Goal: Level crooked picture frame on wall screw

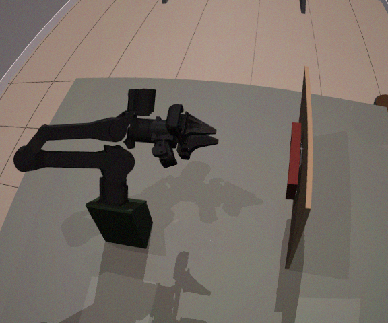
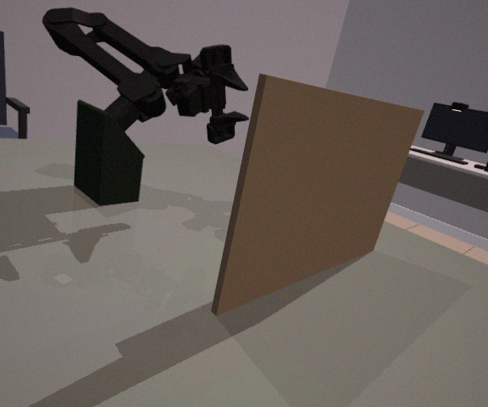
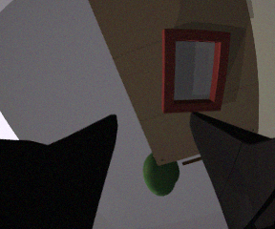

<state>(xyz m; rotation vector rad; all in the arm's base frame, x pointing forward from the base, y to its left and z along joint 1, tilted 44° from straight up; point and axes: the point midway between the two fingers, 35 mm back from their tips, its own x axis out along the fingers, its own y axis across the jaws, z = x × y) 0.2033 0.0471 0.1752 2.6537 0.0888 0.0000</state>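
Now: gripper tip 200 mm short of the red picture frame, 30 mm to the right of it and 90 mm above it. From my gripper tip the other things lie so: tan wall board: 210 mm ahead, 30 mm to the left, 100 mm below.
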